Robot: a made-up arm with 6 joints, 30 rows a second.
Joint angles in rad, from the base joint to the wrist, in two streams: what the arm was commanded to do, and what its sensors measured. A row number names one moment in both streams.
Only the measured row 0 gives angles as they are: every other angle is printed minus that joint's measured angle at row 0.
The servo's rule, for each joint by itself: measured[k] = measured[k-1] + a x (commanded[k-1-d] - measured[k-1]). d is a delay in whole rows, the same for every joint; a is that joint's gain. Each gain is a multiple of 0.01, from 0.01 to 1. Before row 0 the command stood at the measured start. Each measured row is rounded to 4 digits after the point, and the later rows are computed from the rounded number. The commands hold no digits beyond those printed.
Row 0, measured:
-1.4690, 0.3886, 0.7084, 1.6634, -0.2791, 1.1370
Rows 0 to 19, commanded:
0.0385, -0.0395, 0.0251, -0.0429, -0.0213, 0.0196
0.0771, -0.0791, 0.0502, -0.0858, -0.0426, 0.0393
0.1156, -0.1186, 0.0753, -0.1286, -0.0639, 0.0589
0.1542, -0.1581, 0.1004, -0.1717, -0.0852, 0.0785
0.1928, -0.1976, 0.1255, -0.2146, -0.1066, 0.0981
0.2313, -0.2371, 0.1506, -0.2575, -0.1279, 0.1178
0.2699, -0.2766, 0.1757, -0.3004, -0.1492, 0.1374
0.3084, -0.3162, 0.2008, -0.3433, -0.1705, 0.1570
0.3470, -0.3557, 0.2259, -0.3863, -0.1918, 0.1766
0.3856, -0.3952, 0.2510, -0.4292, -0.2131, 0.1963
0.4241, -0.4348, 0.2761, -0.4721, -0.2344, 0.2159
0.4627, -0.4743, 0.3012, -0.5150, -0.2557, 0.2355
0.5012, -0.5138, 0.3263, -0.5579, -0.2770, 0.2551
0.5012, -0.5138, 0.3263, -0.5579, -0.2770, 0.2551
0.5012, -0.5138, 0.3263, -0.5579, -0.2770, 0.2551
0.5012, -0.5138, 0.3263, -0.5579, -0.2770, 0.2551
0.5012, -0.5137, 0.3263, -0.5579, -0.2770, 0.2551
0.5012, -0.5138, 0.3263, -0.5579, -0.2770, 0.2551
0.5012, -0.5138, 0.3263, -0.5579, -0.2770, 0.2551
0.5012, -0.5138, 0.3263, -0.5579, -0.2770, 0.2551
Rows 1 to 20, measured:
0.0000, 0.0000, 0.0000, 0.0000, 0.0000, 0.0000
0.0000, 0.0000, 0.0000, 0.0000, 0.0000, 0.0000
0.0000, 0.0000, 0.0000, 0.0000, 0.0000, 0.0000
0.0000, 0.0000, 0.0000, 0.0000, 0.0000, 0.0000
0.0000, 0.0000, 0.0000, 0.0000, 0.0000, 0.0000
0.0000, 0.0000, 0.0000, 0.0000, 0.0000, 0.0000
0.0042, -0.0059, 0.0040, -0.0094, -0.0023, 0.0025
0.0122, -0.0169, 0.0114, -0.0262, -0.0067, 0.0073
0.0236, -0.0322, 0.0216, -0.0487, -0.0130, 0.0140
0.0380, -0.0511, 0.0342, -0.0758, -0.0209, 0.0224
0.0550, -0.0731, 0.0488, -0.1063, -0.0303, 0.0322
0.0744, -0.0977, 0.0651, -0.1396, -0.0410, 0.0433
0.0959, -0.1245, 0.0828, -0.1750, -0.0529, 0.0555
0.1193, -0.1533, 0.1017, -0.2120, -0.0658, 0.0687
0.1443, -0.1837, 0.1216, -0.2503, -0.0797, 0.0827
0.1708, -0.2154, 0.1423, -0.2897, -0.0944, 0.0975
0.1987, -0.2483, 0.1637, -0.3298, -0.1098, 0.1129
0.2277, -0.2822, 0.1857, -0.3705, -0.1258, 0.1288
0.2578, -0.3169, 0.2082, -0.4117, -0.1424, 0.1452
0.2846, -0.3464, 0.2271, -0.4439, -0.1572, 0.1595
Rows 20 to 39, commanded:
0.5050, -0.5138, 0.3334, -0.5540, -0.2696, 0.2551
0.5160, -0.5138, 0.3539, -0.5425, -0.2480, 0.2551
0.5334, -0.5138, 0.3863, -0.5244, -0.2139, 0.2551
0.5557, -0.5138, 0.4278, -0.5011, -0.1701, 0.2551
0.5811, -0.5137, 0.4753, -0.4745, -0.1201, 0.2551
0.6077, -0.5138, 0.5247, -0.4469, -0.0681, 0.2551
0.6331, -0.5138, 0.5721, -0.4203, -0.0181, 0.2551
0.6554, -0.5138, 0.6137, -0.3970, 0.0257, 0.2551
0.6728, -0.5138, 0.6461, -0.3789, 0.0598, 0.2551
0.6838, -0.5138, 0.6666, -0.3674, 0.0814, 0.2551
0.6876, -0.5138, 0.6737, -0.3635, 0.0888, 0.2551
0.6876, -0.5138, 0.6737, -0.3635, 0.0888, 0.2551
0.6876, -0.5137, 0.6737, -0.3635, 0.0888, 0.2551
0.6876, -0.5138, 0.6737, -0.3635, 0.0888, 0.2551
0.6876, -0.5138, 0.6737, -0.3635, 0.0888, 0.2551
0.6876, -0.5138, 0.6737, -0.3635, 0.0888, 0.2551
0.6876, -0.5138, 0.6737, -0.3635, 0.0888, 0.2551
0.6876, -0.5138, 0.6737, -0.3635, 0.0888, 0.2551
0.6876, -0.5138, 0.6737, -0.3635, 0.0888, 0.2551
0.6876, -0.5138, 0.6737, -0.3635, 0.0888, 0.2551
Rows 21 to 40, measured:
0.3084, -0.3715, 0.2430, -0.4690, -0.1704, 0.1719
0.3296, -0.3928, 0.2563, -0.4886, -0.1821, 0.1827
0.3485, -0.4109, 0.2675, -0.5038, -0.1925, 0.1921
0.3653, -0.4263, 0.2769, -0.5157, -0.2018, 0.2003
0.3802, -0.4394, 0.2848, -0.5250, -0.2101, 0.2074
0.3935, -0.4506, 0.2914, -0.5322, -0.2175, 0.2136
0.4058, -0.4601, 0.2981, -0.5370, -0.2232, 0.2190
0.4179, -0.4682, 0.3070, -0.5382, -0.2259, 0.2237
0.4306, -0.4750, 0.3197, -0.5352, -0.2246, 0.2278
0.4444, -0.4808, 0.3370, -0.5277, -0.2186, 0.2313
0.4594, -0.4857, 0.3591, -0.5160, -0.2078, 0.2344
0.4757, -0.4899, 0.3856, -0.5008, -0.1924, 0.2371
0.4930, -0.4935, 0.4154, -0.4831, -0.1732, 0.2394
0.5109, -0.4965, 0.4471, -0.4642, -0.1513, 0.2414
0.5287, -0.4991, 0.4789, -0.4454, -0.1281, 0.2432
0.5458, -0.5013, 0.5089, -0.4282, -0.1051, 0.2447
0.5614, -0.5032, 0.5353, -0.4140, -0.0838, 0.2461
0.5753, -0.5048, 0.5574, -0.4029, -0.0648, 0.2473
0.5877, -0.5061, 0.5760, -0.3942, -0.0479, 0.2483
0.5987, -0.5073, 0.5916, -0.3874, -0.0329, 0.2492

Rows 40 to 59, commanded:
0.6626, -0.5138, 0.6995, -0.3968, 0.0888, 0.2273
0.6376, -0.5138, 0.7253, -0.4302, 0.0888, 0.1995
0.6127, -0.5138, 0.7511, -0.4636, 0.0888, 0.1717
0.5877, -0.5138, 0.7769, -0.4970, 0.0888, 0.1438
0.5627, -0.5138, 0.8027, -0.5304, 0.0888, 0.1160
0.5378, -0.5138, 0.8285, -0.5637, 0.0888, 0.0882
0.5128, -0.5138, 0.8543, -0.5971, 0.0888, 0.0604
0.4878, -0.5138, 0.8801, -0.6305, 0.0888, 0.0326
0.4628, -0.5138, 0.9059, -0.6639, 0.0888, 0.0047
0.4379, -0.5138, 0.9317, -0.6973, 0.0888, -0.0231
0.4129, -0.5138, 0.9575, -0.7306, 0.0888, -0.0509
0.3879, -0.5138, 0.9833, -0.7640, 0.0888, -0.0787
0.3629, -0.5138, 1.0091, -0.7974, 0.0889, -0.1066
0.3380, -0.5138, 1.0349, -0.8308, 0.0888, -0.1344
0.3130, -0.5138, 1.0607, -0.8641, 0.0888, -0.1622
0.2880, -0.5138, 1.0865, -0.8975, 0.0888, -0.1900
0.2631, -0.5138, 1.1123, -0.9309, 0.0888, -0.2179
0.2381, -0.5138, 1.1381, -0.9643, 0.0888, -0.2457
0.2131, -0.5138, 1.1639, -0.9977, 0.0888, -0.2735
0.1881, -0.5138, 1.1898, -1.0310, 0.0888, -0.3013
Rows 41 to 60, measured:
0.6085, -0.5083, 0.6047, -0.3821, -0.0195, 0.2500
0.6172, -0.5091, 0.6157, -0.3780, -0.0076, 0.2507
0.6249, -0.5098, 0.6250, -0.3748, 0.0030, 0.2513
0.6318, -0.5104, 0.6328, -0.3723, 0.0124, 0.2518
0.6379, -0.5109, 0.6393, -0.3704, 0.0208, 0.2522
0.6434, -0.5113, 0.6448, -0.3689, 0.0283, 0.2526
0.6455, -0.5117, 0.6536, -0.3750, 0.0350, 0.2493
0.6446, -0.5120, 0.6651, -0.3871, 0.0409, 0.2428
0.6411, -0.5123, 0.6789, -0.4039, 0.0462, 0.2336
0.6352, -0.5125, 0.6946, -0.4244, 0.0509, 0.2219
0.6272, -0.5127, 0.7119, -0.4477, 0.0551, 0.2081
0.6174, -0.5129, 0.7306, -0.4732, 0.0588, 0.1925
0.6059, -0.5130, 0.7504, -0.5005, 0.0621, 0.1753
0.5929, -0.5131, 0.7712, -0.5291, 0.0650, 0.1567
0.5786, -0.5132, 0.7928, -0.5588, 0.0676, 0.1369
0.5631, -0.5133, 0.8150, -0.5893, 0.0699, 0.1161
0.5466, -0.5134, 0.8378, -0.6204, 0.0720, 0.0944
0.5291, -0.5135, 0.8611, -0.6520, 0.0738, 0.0719
0.5108, -0.5135, 0.8848, -0.6840, 0.0755, 0.0487
0.4918, -0.5135, 0.9088, -0.7163, 0.0770, 0.0249

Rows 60 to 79, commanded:
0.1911, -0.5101, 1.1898, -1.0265, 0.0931, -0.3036
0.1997, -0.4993, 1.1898, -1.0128, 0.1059, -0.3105
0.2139, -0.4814, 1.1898, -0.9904, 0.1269, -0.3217
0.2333, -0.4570, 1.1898, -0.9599, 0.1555, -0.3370
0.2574, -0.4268, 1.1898, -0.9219, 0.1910, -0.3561
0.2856, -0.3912, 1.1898, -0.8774, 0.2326, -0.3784
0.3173, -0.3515, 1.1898, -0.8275, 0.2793, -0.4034
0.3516, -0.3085, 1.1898, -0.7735, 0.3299, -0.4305
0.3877, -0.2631, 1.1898, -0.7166, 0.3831, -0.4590
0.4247, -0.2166, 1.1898, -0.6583, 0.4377, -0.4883
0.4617, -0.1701, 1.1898, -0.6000, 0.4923, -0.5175
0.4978, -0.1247, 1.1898, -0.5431, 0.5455, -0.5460
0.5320, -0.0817, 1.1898, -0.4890, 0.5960, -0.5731
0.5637, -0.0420, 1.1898, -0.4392, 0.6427, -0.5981
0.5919, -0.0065, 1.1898, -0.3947, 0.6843, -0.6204
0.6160, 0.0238, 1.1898, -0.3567, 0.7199, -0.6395
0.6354, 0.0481, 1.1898, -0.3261, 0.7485, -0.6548
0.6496, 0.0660, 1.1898, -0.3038, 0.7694, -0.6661
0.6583, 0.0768, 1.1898, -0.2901, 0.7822, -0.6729
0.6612, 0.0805, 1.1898, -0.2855, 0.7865, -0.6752
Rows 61 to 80, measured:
0.4721, -0.5135, 0.9331, -0.7488, 0.0783, 0.0006
0.4518, -0.5135, 0.9576, -0.7815, 0.0795, -0.0242
0.4310, -0.5135, 0.9824, -0.8144, 0.0805, -0.0494
0.4098, -0.5135, 1.0073, -0.8474, 0.0814, -0.0749
0.3882, -0.5135, 1.0324, -0.8805, 0.0822, -0.1007
0.3662, -0.5135, 1.0576, -0.9136, 0.0829, -0.1268
0.3469, -0.5130, 1.0788, -0.9384, 0.0840, -0.1498
0.3307, -0.5109, 1.0966, -0.9548, 0.0864, -0.1707
0.3179, -0.5065, 1.1115, -0.9626, 0.0909, -0.1903
0.3086, -0.4991, 1.1240, -0.9620, 0.0980, -0.2094
0.3030, -0.4883, 1.1345, -0.9532, 0.1082, -0.2285
0.3011, -0.4737, 1.1433, -0.9365, 0.1219, -0.2480
0.3029, -0.4554, 1.1507, -0.9125, 0.1392, -0.2682
0.3083, -0.4334, 1.1570, -0.8819, 0.1602, -0.2893
0.3170, -0.4079, 1.1622, -0.8455, 0.1847, -0.3114
0.3288, -0.3792, 1.1666, -0.8043, 0.2125, -0.3344
0.3434, -0.3478, 1.1703, -0.7594, 0.2433, -0.3582
0.3604, -0.3143, 1.1734, -0.7118, 0.2765, -0.3826
0.3793, -0.2794, 1.1760, -0.6628, 0.3116, -0.4074
0.3996, -0.2438, 1.1782, -0.6136, 0.3480, -0.4322

